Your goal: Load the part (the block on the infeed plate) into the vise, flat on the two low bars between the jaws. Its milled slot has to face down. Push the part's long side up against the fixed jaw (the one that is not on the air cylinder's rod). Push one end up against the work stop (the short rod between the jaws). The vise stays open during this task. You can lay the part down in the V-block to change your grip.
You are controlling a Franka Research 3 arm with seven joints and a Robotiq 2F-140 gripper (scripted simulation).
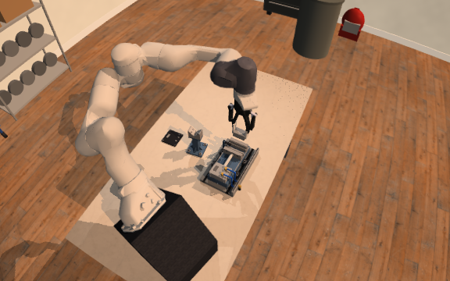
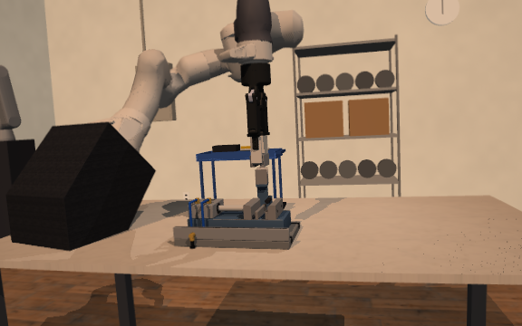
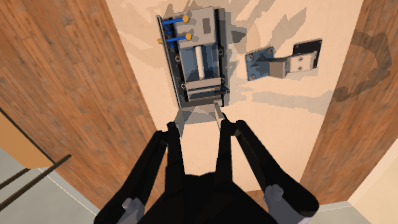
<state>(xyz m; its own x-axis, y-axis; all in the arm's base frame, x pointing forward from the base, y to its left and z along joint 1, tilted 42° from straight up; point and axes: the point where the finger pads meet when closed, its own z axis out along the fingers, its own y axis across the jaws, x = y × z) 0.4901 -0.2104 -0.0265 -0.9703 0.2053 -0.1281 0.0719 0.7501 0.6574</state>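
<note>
My hand is 70 mm past the vise, 20 mm to the right of it and 200 mm above it. Also, from my hand: part: 30 mm below; dark infeed plate: 30 mm behind, 390 mm to the left, 230 mm below.
</note>
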